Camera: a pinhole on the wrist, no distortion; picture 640 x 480 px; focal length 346.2 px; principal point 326.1 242.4 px. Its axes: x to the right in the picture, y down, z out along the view. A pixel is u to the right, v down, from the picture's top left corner.
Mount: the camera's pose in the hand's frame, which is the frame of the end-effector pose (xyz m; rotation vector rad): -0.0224 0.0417 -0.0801 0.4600 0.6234 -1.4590
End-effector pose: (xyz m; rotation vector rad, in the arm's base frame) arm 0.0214 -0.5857 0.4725 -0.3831 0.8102 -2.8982
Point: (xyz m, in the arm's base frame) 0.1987 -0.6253 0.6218
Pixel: 166 48
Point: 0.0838 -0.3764 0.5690
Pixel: 575 120
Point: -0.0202 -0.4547 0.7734
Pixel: 393 294
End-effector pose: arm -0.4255 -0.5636 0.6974 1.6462 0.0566 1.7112
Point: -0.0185 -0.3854 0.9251
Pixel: 281 451
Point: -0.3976 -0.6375 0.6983
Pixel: 36 162
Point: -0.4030 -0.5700 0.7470
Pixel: 150 412
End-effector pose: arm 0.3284 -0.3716 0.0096 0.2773 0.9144 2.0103
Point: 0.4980 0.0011 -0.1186
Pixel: 411 386
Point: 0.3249 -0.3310 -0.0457
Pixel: 426 407
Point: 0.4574 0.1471 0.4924
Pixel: 22 381
